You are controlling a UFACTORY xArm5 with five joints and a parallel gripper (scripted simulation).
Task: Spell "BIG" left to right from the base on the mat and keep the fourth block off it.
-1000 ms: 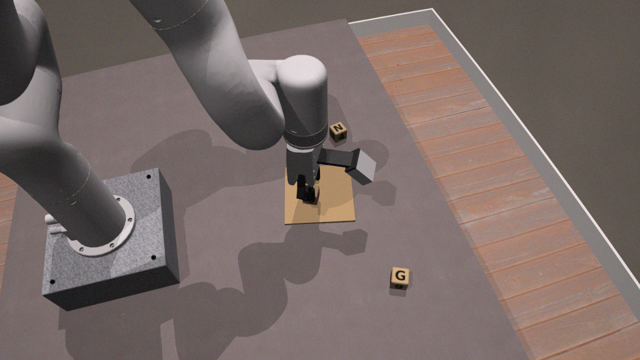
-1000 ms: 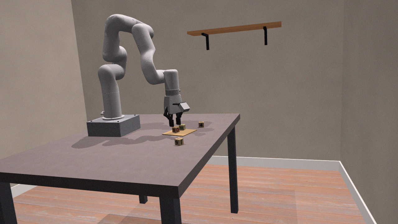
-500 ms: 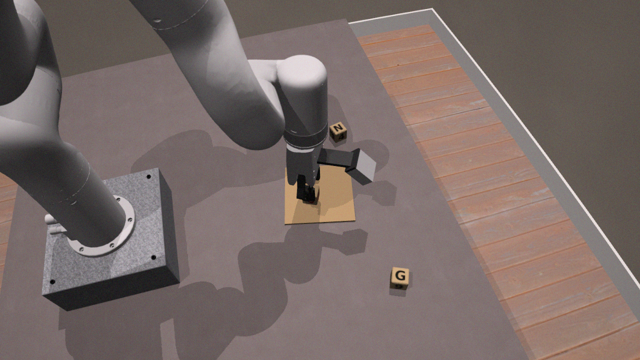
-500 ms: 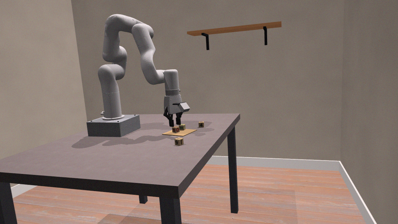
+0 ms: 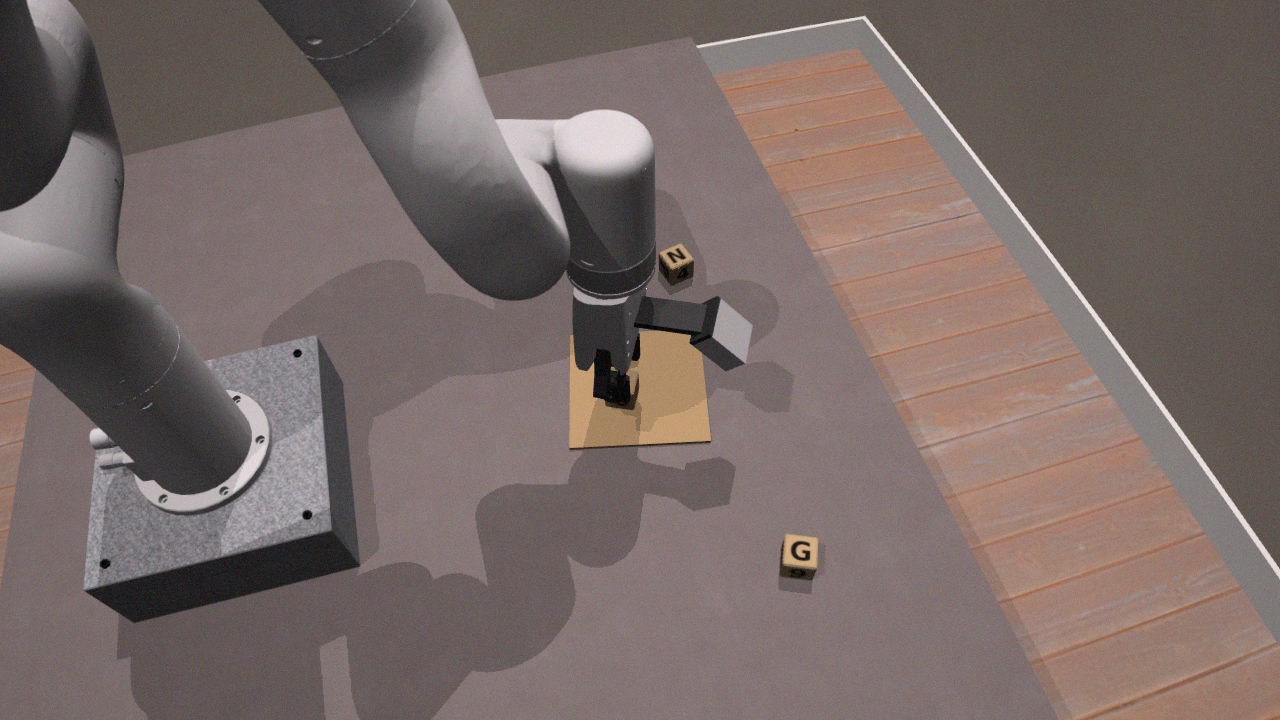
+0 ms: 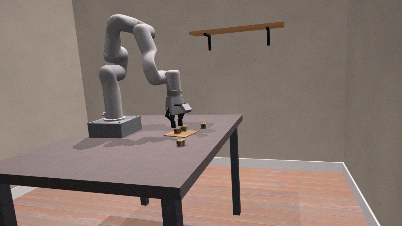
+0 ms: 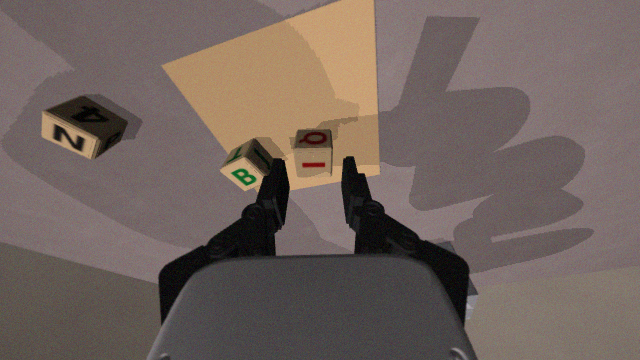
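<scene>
Right now my hand is 60 mm above the tan mat, 20 mm short of it and 10 mm to the right of it. Also, from my hand: B block: 60 mm to the left, 40 mm below, 10 mm ahead; G block: 200 mm to the right, 130 mm ahead, 40 mm below.
</scene>
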